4 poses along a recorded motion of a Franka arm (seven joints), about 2.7 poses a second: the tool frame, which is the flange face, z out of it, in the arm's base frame.
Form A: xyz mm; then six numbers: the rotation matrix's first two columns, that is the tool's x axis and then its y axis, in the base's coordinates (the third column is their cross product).
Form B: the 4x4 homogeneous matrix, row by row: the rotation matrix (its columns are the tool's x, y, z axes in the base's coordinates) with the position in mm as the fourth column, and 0 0 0 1 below. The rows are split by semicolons. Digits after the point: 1 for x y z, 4 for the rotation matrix.
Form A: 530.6 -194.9 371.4 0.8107 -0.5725 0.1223 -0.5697 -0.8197 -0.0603
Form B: 0.8107 -0.5697 0.1348 530.6; -0.5725 -0.8197 -0.0208 -194.9; 0.1223 -0.0603 -0.9907 371.4; 0 0 0 1
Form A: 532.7 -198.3 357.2 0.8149 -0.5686 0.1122 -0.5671 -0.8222 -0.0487
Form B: 0.8149 -0.5671 0.1199 532.7; -0.5686 -0.8222 -0.0239 -198.3; 0.1122 -0.0487 -0.9925 357.2; 0 0 0 1
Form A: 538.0 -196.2 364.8 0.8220 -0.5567 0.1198 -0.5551 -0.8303 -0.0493
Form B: 0.8220 -0.5551 0.1269 538.0; -0.5567 -0.8303 -0.0260 -196.2; 0.1198 -0.0493 -0.9915 364.8; 0 0 0 1
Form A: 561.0 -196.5 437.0 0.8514 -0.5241 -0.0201 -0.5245 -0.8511 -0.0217
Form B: 0.8514 -0.5245 -0.0057 561.0; -0.5241 -0.8511 0.0290 -196.5; -0.0201 -0.0217 -0.9995 437.0; 0 0 0 1
